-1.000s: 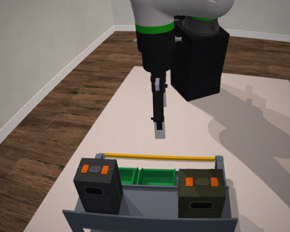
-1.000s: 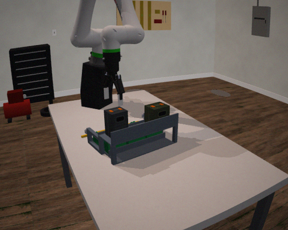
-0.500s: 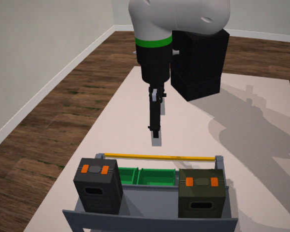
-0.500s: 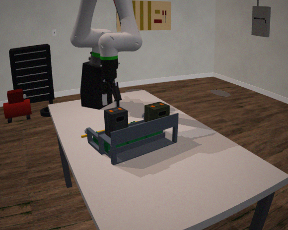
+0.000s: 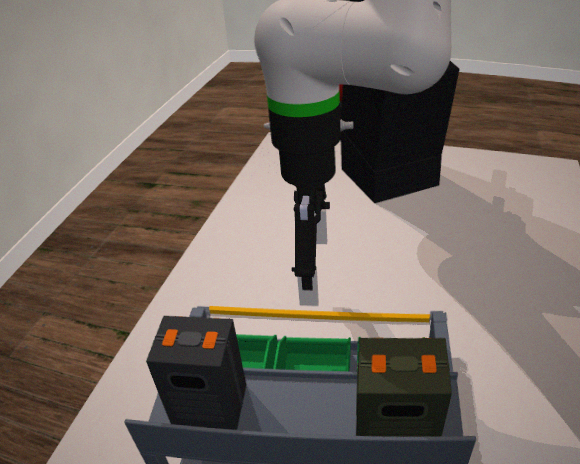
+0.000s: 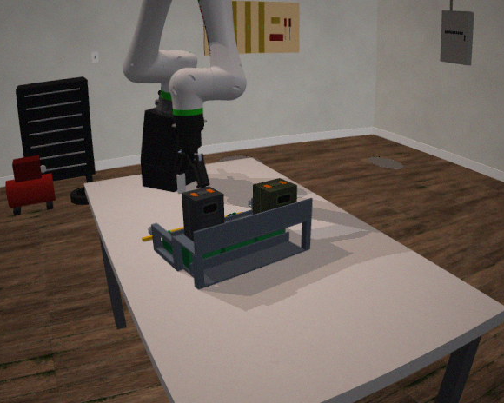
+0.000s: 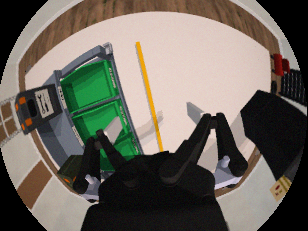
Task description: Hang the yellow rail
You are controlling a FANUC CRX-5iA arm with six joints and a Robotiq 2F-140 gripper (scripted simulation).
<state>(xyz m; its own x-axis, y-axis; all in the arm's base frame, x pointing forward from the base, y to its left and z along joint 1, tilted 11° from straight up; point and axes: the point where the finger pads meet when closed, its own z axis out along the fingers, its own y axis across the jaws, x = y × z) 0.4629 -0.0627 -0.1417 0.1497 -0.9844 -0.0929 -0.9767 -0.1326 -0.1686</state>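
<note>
My hand is 100 mm above the yellow rail. The rest, counted from my hand: rack shelf: 270 mm ahead, 60 mm to the left, 10 mm below.
</note>
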